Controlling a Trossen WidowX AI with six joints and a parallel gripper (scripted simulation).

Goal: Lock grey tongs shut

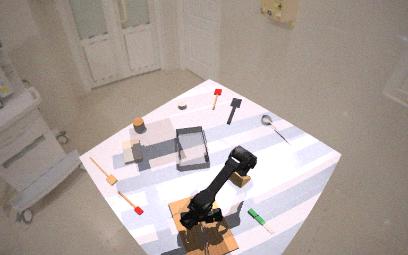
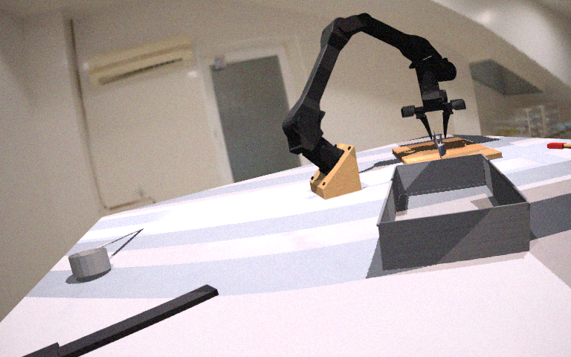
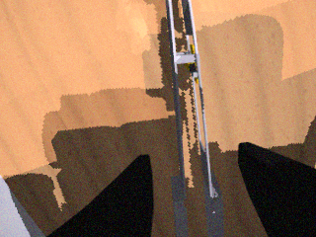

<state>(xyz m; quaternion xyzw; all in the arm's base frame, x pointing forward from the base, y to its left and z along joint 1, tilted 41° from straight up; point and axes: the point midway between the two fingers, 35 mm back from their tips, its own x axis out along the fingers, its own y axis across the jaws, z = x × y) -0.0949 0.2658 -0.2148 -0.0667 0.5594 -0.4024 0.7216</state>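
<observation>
Right now the wooden board is 4 cm below my gripper tip. The rest, counted from my gripper tip: green-handled knife (19 cm behind, 25 cm to the right, 4 cm below); then grey roasting tin (43 cm ahead, 26 cm to the right, 2 cm below); then pale block (66 cm ahead, 6 cm to the left, 3 cm below).
</observation>
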